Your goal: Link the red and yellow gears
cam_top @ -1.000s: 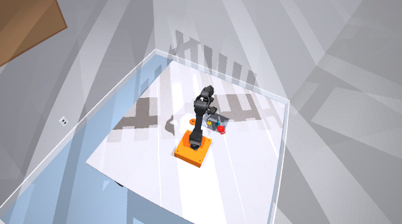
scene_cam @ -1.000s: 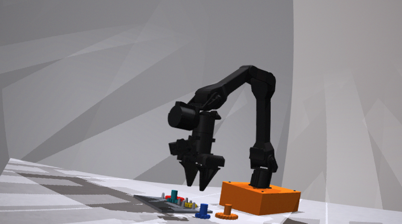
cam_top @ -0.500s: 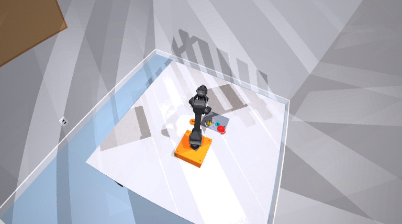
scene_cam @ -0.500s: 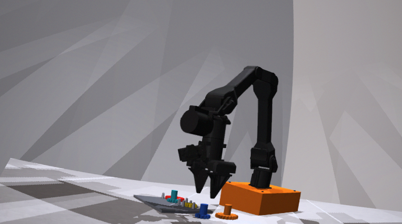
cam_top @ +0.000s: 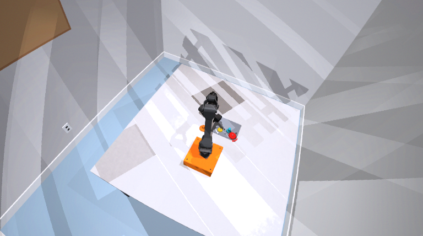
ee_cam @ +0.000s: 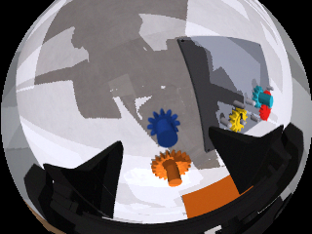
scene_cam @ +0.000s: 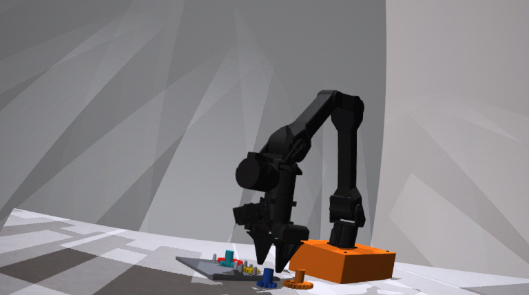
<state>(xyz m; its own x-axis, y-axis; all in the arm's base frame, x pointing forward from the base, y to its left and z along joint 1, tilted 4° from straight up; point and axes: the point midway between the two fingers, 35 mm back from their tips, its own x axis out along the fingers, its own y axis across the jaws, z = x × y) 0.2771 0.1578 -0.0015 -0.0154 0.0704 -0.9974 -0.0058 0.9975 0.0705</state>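
The blue gear lies 2 cm below my gripper tip. The rest, counted from my gripper tip: yellow gear (1 cm behind, 12 cm to the right, 2 cm below); orange gear (8 cm behind, 1 cm to the right, 2 cm below); teal gear (2 cm ahead, 18 cm to the right, 2 cm below).
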